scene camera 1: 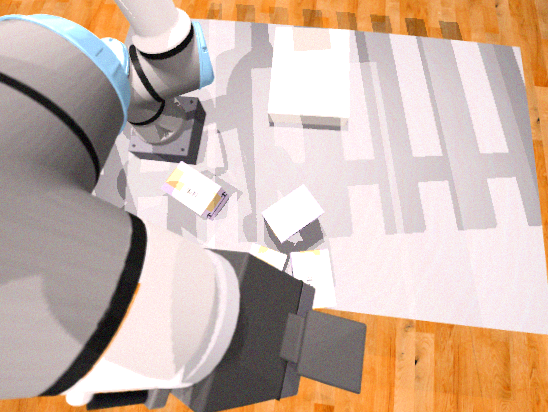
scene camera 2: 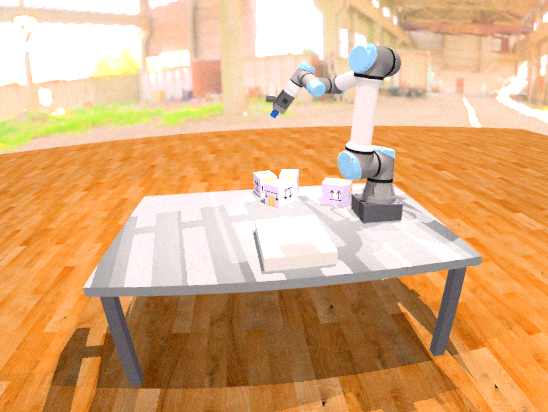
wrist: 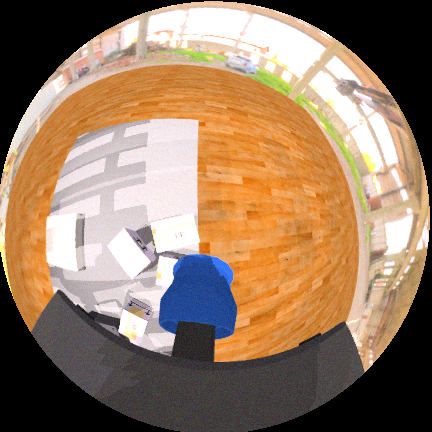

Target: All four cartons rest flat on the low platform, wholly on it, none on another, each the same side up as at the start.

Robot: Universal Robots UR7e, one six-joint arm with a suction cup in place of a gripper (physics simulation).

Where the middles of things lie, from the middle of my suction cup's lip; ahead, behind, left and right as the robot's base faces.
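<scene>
Low white platform (scene camera 1: 309, 84): 64 cm to the left of my suction cup, 38 cm below it and 7 cm behind it.
</scene>
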